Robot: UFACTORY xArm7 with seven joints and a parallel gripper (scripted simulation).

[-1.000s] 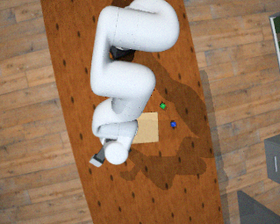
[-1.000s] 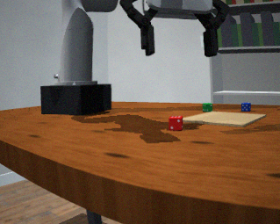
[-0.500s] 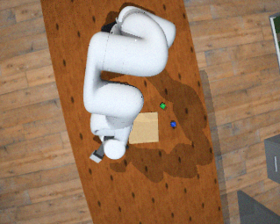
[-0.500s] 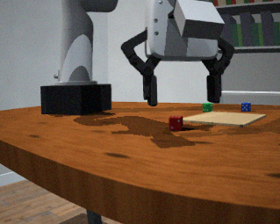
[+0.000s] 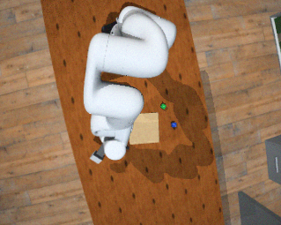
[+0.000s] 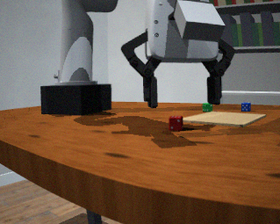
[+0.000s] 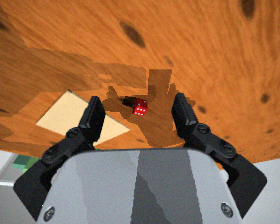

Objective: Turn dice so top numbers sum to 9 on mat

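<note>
My hand is 4 cm above the red die, 3 cm to the right of it and 2 cm past it. Round my hand: blue die 29 cm to the left, 6 cm ahead, 4 cm below; tan mat 15 cm to the left, 5 cm below, 3 cm ahead; green die 27 cm to the left, 4 cm below, 4 cm behind.
</note>
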